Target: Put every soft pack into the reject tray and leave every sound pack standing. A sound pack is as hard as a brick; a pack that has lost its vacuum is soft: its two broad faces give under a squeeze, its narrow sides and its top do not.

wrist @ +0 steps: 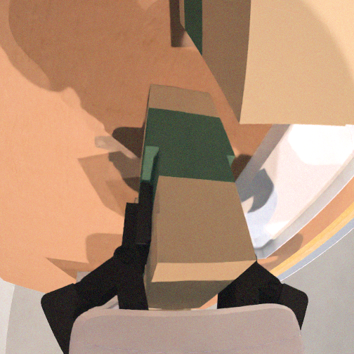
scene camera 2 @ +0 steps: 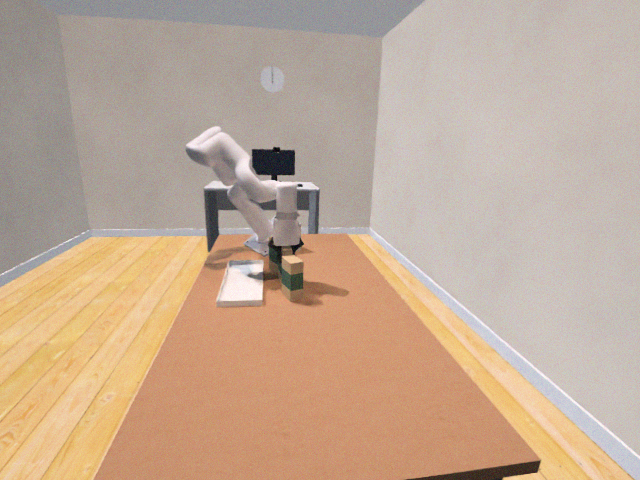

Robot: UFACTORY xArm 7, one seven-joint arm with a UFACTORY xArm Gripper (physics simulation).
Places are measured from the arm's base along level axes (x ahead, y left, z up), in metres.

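Pixels of known places: arm's base, origin of the base link: (scene camera 2: 267,234).
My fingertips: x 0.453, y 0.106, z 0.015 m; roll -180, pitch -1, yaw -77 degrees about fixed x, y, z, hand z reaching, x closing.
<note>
For each thing: its top centre in the pictures, then the offset to it from my fingertips. Level surfaces: height alone.
- green-banded pack, middle of its top: (scene camera 2: 275,252) 0.046 m right, 0.121 m back, 0.001 m down
- green pack, middle of its top: (scene camera 2: 289,275) 0.016 m left, 0.139 m ahead, 0.001 m down
- white reject tray, middle of its top: (scene camera 2: 243,277) 0.163 m right, 0.014 m ahead, 0.060 m down
- brown table, its level: 0.082 m down
My gripper (scene camera 2: 287,253) (wrist: 179,200) is closed in around a tall tan pack (wrist: 195,220) with a green band; the left finger lies against its side, and the right fingertip is hidden behind it. Small lighter green patches show at both sides of its band. In the scene view a green-banded pack (scene camera 2: 272,252) shows behind a dark finger; I cannot tell if it is the gripped one. Another tan and green pack (scene camera 2: 292,280) (wrist: 295,65) stands upright nearer the scene camera. The white reject tray (scene camera 2: 240,303) (wrist: 270,250) lies beside the packs.
The packs and tray are on the brown table (scene camera 2: 310,382). The front pack stands close to the gripped one in the wrist view. A grey desk (scene camera 2: 210,217) with a black monitor (scene camera 2: 272,162) stands behind the arm's base. A clock (scene camera 2: 272,79) hangs on the back wall.
</note>
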